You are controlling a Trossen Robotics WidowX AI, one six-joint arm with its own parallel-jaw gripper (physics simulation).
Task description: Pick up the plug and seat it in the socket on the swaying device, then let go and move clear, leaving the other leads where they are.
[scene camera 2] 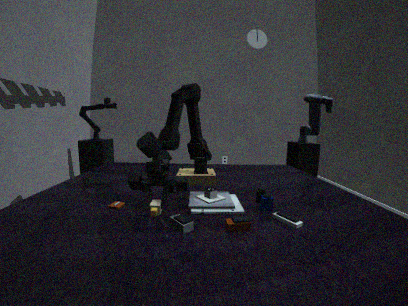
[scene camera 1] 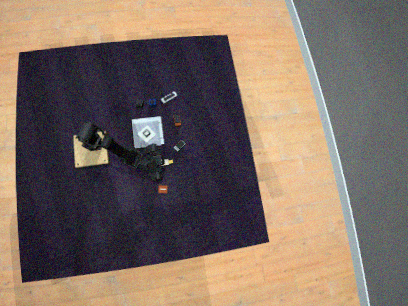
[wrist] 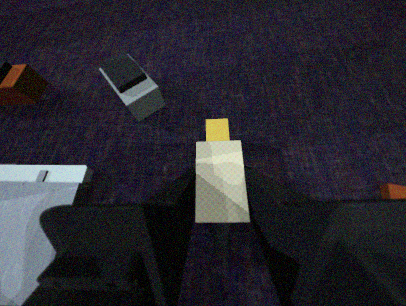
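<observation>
The plug, a cream block with a yellow tip [scene camera 1: 166,162] [scene camera 2: 155,207] [wrist: 220,190], lies level between my fingers, its tip pointing away from the wrist. My gripper [scene camera 1: 160,163] [wrist: 218,171] is shut on the plug, one dark finger against each side. Whether the plug touches the mat is hard to tell. The swaying device [scene camera 1: 156,123] [scene camera 2: 194,201] [wrist: 25,205] is a pale grey-blue plate on a white base, to the left in the wrist view. The socket, a small dark-holed block [scene camera 1: 146,133] [scene camera 2: 210,193], stands on its white diamond; it does not show in the wrist view.
Other pieces around are a grey-and-black one [scene camera 1: 179,145] [scene camera 2: 185,224] [wrist: 145,105], an orange-and-black one [scene camera 1: 177,122] [scene camera 2: 238,225] [wrist: 22,85], a white-and-black one [scene camera 1: 169,97] [scene camera 2: 288,219], a blue one [scene camera 1: 152,102] [scene camera 2: 266,202], a black one [scene camera 1: 140,104] and a flat orange one [scene camera 1: 163,189] [scene camera 2: 116,204] [wrist: 394,191].
</observation>
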